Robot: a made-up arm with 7 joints.
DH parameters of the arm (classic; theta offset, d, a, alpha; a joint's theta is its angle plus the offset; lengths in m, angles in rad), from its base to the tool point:
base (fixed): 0 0 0 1.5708
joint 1: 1.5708 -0.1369 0 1.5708
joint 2: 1.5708 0 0 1.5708
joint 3: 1.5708 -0.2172 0 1.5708
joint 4: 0 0 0 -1.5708
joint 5: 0 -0.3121 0 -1.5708
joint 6: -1.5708 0 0 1.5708
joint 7: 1.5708 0 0 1.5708
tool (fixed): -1.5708 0 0 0
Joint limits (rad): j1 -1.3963..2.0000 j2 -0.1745..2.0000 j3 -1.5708..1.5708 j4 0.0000..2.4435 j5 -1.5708..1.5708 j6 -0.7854..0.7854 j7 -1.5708..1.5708
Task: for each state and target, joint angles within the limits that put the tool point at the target. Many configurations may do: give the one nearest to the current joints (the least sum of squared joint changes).
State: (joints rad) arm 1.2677 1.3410 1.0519 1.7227 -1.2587 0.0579 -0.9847
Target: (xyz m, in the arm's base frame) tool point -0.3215 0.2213 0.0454
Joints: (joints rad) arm 1.6067 1.7615 1.3820 1.8093 -1.2587 0.0579 -0.9847
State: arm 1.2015 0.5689 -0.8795 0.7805 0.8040 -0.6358 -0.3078
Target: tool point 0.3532 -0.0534 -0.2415
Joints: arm 0.7638 0.1355 -1.2260 0.9872 0.8040 -0.6358 -0.3078
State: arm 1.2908 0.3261 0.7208 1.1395 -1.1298 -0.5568 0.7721
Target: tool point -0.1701 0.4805 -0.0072
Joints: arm 1.7392 1.0782 1.5021 1.5526 -1.1298 -0.5568 0.7721
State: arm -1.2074 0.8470 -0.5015 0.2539 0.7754 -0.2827 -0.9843
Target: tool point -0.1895 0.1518 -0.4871
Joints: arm -0.5305 0.1275 -0.5496 0.3171 0.7754 -0.2827 -0.9843
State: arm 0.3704 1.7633 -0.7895 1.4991 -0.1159 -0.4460 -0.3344
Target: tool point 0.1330 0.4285 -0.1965
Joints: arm 0.0947 1.8963 -1.1974 1.5948 -0.1159 -0.4460 -0.3344
